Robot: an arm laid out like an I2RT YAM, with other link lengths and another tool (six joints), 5 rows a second.
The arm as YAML. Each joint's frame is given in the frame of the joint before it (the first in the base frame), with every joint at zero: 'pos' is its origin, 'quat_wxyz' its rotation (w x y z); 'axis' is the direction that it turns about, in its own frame. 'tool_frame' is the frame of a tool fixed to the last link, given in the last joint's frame.
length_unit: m
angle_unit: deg
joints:
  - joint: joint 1
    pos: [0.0, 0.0, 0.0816]
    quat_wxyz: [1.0, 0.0, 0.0, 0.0]
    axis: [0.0, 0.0, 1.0]
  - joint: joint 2
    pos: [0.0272, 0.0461, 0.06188]
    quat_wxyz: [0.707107, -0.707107, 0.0, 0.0]
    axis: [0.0, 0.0, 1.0]
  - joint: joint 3
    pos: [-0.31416, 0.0, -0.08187]
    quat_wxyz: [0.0, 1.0, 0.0, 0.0]
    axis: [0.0, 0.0, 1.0]
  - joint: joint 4
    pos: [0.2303, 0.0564, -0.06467]
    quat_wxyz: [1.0, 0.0, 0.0, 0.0]
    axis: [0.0, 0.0, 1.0]
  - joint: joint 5
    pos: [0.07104, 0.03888, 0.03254]
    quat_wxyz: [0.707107, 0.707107, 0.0, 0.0]
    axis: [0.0, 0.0, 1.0]
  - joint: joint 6
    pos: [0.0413, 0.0, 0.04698]
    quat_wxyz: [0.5, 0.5, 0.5, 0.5]
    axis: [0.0, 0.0, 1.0]
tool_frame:
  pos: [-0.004, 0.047, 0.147]
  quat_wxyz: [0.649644, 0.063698, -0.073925, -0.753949]
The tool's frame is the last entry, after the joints.
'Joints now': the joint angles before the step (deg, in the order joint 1, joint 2, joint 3, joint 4, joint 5, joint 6). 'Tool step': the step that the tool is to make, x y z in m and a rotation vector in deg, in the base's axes. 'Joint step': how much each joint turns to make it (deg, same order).
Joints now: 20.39 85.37 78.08 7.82 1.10 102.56
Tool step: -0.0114 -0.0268 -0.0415 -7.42 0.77 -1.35
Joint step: -3.51 -3.96 -8.70 1.65 -2.04 -6.82
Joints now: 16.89 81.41 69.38 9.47 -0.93 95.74
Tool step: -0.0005 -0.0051 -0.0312 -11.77 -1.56 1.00
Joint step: -1.27 -0.05 -2.92 0.72 -1.52 -11.86
